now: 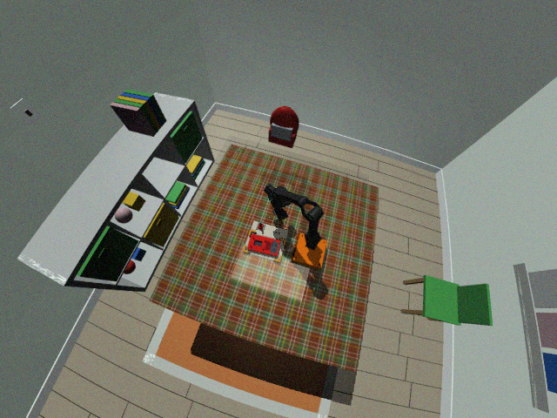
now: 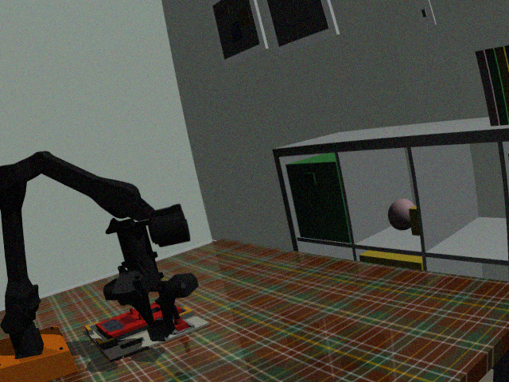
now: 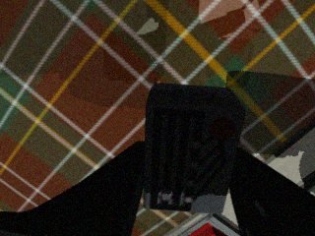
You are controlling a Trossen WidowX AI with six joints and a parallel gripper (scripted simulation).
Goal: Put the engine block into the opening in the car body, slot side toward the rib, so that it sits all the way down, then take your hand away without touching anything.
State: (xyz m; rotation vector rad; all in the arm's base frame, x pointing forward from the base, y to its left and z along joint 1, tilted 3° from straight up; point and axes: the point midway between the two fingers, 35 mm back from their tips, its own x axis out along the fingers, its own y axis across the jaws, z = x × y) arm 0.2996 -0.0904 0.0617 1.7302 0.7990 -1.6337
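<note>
Right now the grey base plate is 2 cm behind my gripper tip, 21 cm to the left of it and 6 cm below it. The rest, counted from my gripper tip: grey engine block: 1 cm below.
</note>
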